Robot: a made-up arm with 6 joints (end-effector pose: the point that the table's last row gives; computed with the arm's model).
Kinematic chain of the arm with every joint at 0, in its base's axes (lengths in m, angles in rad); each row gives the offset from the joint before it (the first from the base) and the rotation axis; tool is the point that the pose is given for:
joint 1: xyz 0 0 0.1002 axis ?
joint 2: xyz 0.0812 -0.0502 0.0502 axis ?
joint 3: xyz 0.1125 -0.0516 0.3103 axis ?
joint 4: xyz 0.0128 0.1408 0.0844 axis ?
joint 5: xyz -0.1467 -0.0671 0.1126 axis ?
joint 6: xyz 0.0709 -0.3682 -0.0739 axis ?
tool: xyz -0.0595 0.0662 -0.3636
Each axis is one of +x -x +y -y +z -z.
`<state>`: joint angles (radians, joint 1 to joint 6).
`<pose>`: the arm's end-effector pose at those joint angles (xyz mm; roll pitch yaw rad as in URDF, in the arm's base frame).
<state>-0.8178 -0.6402 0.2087 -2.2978 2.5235 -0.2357</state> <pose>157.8 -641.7 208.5 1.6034 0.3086 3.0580</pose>
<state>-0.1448 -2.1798 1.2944 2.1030 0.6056 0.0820</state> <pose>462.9 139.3 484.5 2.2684 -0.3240 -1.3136</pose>
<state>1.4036 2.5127 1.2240 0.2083 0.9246 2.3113</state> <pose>-176.7 639.8 461.4 3.0593 0.7449 1.6315</pose>
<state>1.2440 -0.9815 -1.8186 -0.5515 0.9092 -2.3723</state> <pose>86.7 815.9 576.2 2.1361 1.4361 0.1787</pose>
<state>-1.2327 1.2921 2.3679 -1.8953 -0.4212 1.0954</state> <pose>157.2 -949.3 323.0 -1.7520 1.3247 -1.2173</pose>
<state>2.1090 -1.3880 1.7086 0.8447 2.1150 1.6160</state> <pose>-187.8 560.9 -498.0 0.8389 -0.3027 1.2887</pose>
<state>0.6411 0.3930 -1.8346 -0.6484 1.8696 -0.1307</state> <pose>168.1 -60.5 397.2 -0.6857 0.8743 -0.1605</pose>
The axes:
joint 1: -x
joint 2: +z
joint 3: +z
joint 4: +x
joint 5: +z
joint 6: -y

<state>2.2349 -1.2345 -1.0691 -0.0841 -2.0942 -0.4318</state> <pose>525.8 215.9 112.7 2.8895 0.5016 -1.9262</pose>
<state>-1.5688 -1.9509 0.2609 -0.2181 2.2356 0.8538</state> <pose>437.7 -127.9 -3.0 2.0170 -0.3303 -0.7195</pose>
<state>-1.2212 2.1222 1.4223 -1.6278 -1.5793 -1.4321</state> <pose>533.4 -169.0 248.8 -1.1336 -1.1551 2.8229</pose>
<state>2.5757 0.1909 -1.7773 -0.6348 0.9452 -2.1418</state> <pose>182.7 551.8 -635.4 -0.1401 -0.1767 -2.6062</pose>
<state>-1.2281 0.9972 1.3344 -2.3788 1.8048 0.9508</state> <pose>307.8 -274.3 460.3 -2.1412 0.5477 1.5924</pose>
